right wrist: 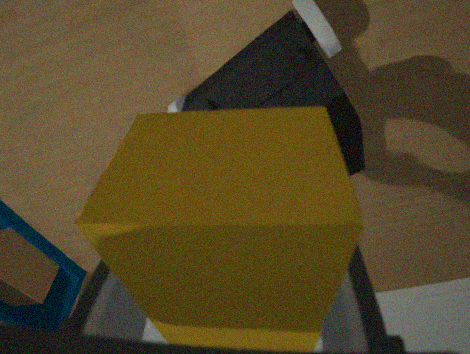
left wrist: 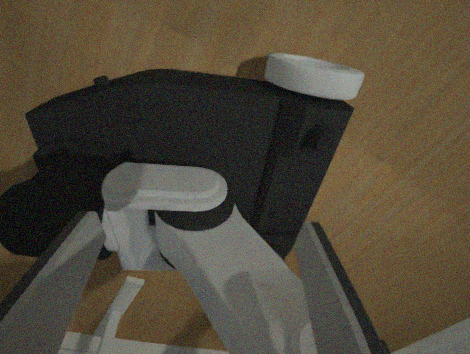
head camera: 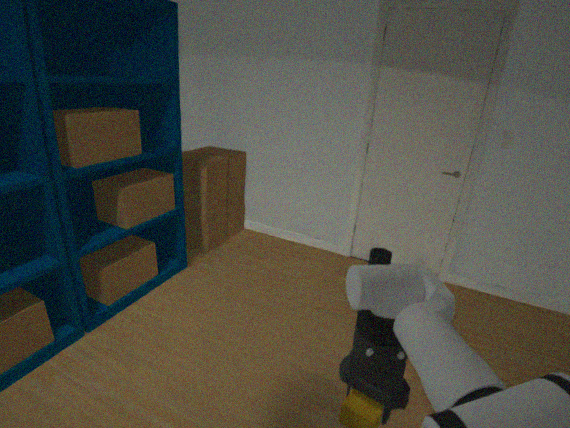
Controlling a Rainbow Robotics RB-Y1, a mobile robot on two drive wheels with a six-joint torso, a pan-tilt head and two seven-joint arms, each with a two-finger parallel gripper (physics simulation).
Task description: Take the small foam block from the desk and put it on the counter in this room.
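Places are measured from the robot's base along level axes (x ahead, y down, z left), in metres.
Pixels of known places: left gripper, fingertip midpoint: [left wrist: 202, 229]; right gripper, fingertip midpoint: [right wrist: 237, 205] [head camera: 366, 410].
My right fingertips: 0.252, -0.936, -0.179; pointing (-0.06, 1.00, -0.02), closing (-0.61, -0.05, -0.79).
Observation:
Behind a point stands the place of what it marks, as x, y, z.
The small foam block [head camera: 361, 409] {0.222, -0.977, -0.157} [right wrist: 225, 170] {0.285, -0.961, -0.203} is yellow. My right gripper [head camera: 367, 405] {0.252, -0.936, -0.179} is shut on it and holds it above the floor. In the right wrist view the block fills the middle and hides most of the fingers. My left gripper [left wrist: 202, 229] {-0.219, -0.519, 0.245} is open, its two fingers wide apart, with parts of my own body and the floor showing beyond them. The desk and the counter do not show in these views.
A blue shelf unit [head camera: 182, 200] [right wrist: 70, 275] with several brown boxes stands at the left of the head view. A brown cabinet [head camera: 217, 200] {2.558, -0.450, 0.615} stands beyond it by the wall. A closed door [head camera: 420, 150] {2.377, -1.059, -0.997} is in the far wall. Wood floor [head camera: 225, 320] {1.543, -0.001, 0.340} lies between.

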